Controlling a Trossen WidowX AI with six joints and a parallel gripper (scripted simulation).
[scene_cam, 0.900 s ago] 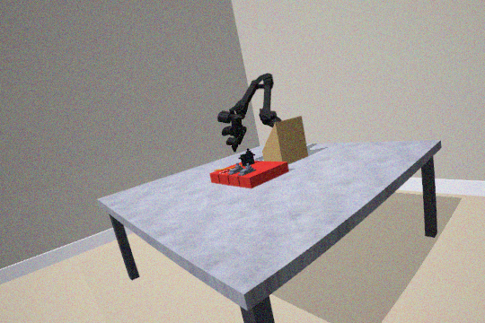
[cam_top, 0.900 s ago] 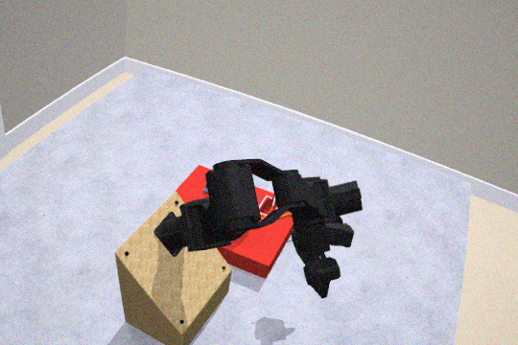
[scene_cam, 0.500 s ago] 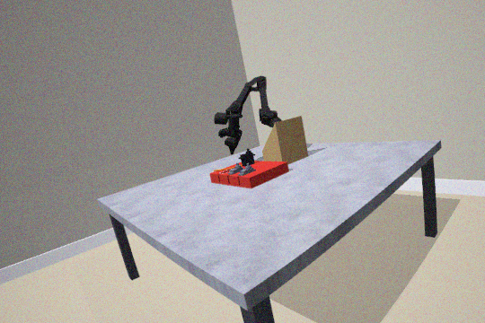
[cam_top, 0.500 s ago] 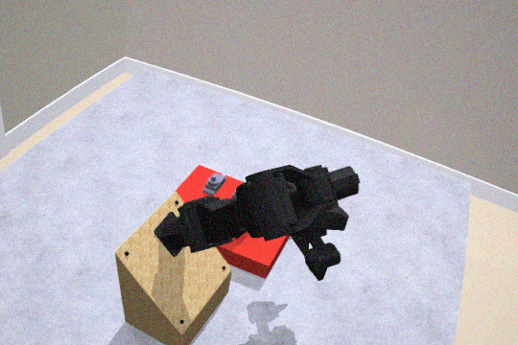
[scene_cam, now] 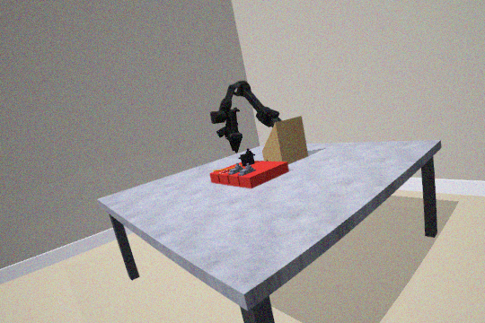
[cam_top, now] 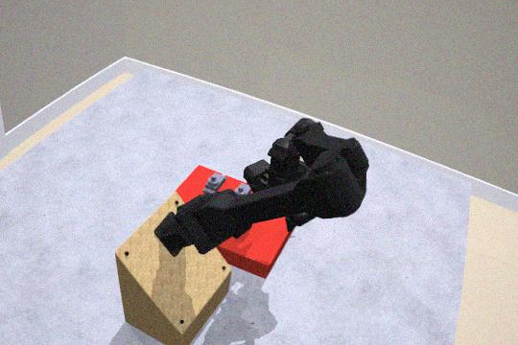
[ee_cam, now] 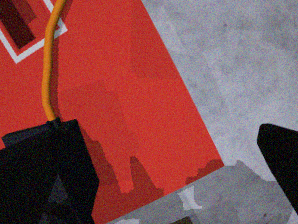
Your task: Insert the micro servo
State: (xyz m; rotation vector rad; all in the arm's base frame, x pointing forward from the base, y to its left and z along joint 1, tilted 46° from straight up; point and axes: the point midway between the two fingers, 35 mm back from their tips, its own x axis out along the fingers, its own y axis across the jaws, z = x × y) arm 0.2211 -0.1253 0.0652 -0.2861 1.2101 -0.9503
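The red deck is 120 mm to the left of my gripper tip and 90 mm below it.
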